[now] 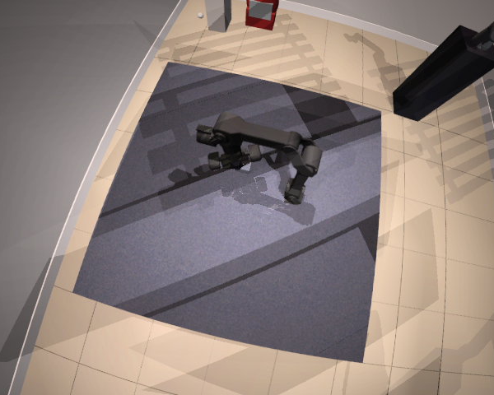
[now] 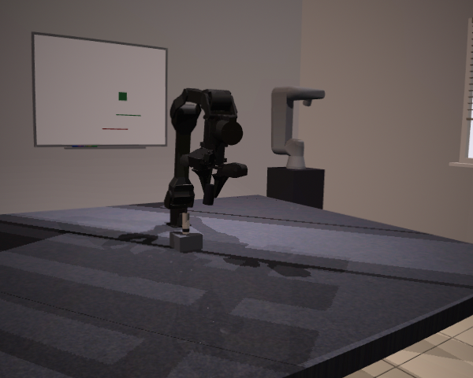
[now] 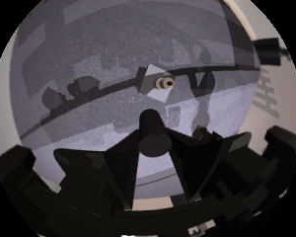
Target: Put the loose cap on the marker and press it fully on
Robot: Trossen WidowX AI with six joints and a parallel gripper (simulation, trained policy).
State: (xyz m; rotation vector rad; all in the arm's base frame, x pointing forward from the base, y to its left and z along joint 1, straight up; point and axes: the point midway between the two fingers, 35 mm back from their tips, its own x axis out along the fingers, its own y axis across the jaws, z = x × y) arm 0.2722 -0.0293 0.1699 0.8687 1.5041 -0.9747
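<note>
Now: gripper tip 12 cm above the grey holder block, 7 cm to the left of it and 1 cm past it. Round my gripper tip: dark cylindrical cap: 1 cm to the right, 1 cm above.
</note>
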